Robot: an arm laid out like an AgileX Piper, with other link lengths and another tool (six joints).
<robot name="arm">
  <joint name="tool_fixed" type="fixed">
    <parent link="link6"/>
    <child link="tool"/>
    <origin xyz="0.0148 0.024 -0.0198" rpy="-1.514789 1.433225 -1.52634"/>
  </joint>
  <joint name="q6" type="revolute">
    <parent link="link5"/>
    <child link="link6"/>
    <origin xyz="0.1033 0 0.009" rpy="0 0 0"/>
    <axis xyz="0.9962 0 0.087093"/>
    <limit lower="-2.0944" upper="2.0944"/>
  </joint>
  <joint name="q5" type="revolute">
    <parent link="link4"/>
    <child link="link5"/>
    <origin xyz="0 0 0" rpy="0 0 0"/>
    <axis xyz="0 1 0"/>
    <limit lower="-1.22" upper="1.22"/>
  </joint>
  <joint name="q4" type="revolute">
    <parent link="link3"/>
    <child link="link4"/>
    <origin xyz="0.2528 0 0.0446" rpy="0 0 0"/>
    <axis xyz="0.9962 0 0.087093"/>
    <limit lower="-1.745" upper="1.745"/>
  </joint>
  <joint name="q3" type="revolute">
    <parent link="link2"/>
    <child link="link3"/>
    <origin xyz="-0.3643 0 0.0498" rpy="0 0 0"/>
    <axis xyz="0 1 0"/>
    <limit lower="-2.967" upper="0"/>
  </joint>
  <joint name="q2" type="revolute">
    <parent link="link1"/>
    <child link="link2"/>
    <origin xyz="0 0 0" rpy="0 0 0"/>
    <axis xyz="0 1 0"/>
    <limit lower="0" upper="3.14"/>
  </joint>
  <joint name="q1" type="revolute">
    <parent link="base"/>
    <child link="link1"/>
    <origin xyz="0 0 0.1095" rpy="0 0 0"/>
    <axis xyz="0 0 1"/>
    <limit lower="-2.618" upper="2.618"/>
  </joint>
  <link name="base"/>
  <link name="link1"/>
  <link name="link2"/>
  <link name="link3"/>
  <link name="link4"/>
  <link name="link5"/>
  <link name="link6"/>
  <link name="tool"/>
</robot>
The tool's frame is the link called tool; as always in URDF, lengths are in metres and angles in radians.
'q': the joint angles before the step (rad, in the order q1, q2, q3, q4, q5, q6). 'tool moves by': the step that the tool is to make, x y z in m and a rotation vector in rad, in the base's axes. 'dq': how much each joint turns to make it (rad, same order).
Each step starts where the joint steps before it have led.
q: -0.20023 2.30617 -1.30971 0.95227 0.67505 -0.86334
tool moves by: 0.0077 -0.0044 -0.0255 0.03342 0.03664 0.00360
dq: -0.01080 0.07905 -0.05151 0.00884 0.03228 -0.00662
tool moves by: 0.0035 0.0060 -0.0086 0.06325 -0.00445 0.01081
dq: 0.00266 0.03580 -0.01720 0.07323 0.04151 -0.05773
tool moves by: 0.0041 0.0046 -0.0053 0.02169 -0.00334 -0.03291
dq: 0.00704 0.01570 -0.00110 0.05552 -0.01077 -0.01388
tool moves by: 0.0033 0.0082 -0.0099 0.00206 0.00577 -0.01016
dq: 0.01810 0.02348 -0.00692 0.02688 -0.01814 -0.00392
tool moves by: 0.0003 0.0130 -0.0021 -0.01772 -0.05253 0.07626
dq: 0.02897 0.00329 -0.00217 0.02303 -0.00690 -0.08919
